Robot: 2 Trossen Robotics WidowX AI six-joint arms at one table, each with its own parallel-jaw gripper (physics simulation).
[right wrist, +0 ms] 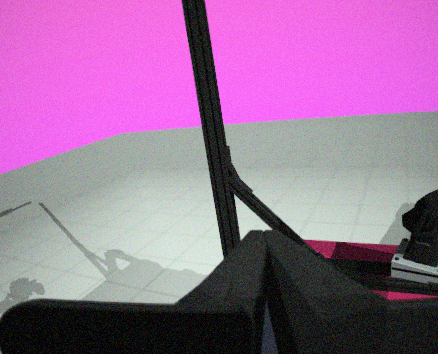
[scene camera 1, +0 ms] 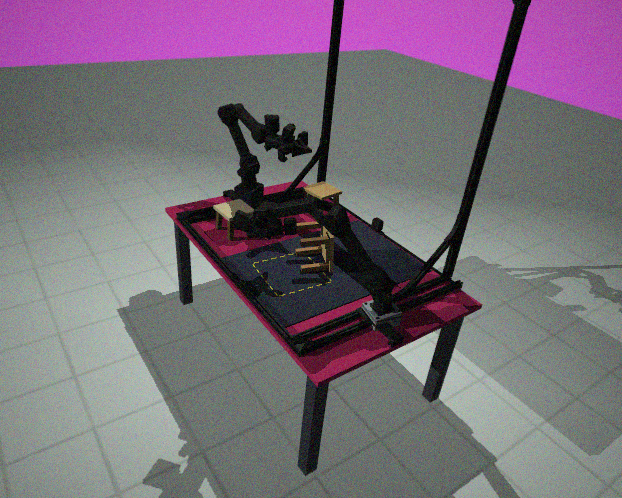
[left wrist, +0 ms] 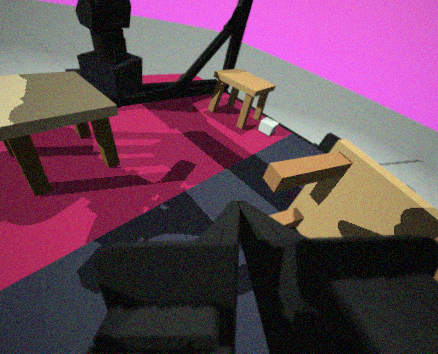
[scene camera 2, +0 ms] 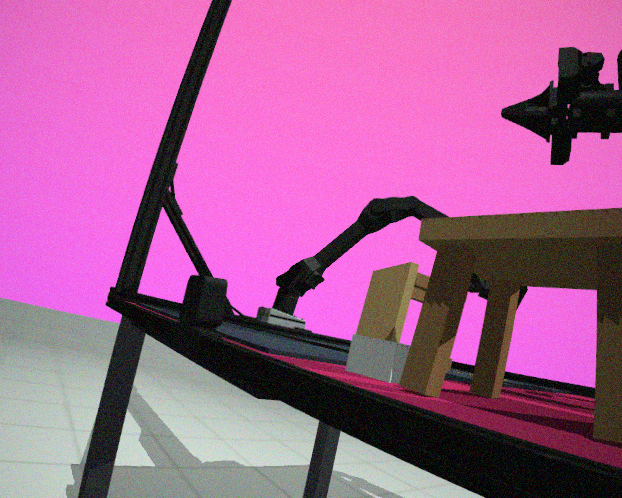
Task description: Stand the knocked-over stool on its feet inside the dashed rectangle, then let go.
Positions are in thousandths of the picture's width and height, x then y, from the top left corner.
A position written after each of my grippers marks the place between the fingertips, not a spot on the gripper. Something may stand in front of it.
Note:
My left gripper (left wrist: 542, 589) is shut and holds nothing. My right gripper (scene camera 2: 806, 228) is shut, with nothing in its grasp. A stool (left wrist: 99, 287) and a white block (scene camera 2: 617, 724) rest on the table. Further things: a mat (left wrist: 145, 849).
My right gripper shows as well in the right wrist view (right wrist: 599, 688) and in scene camera 1 (scene camera 1: 501, 304). The right wrist view does not show the white block: it is out of frame. Scene camera 1 misses the white block, which is hidden by my left arm.

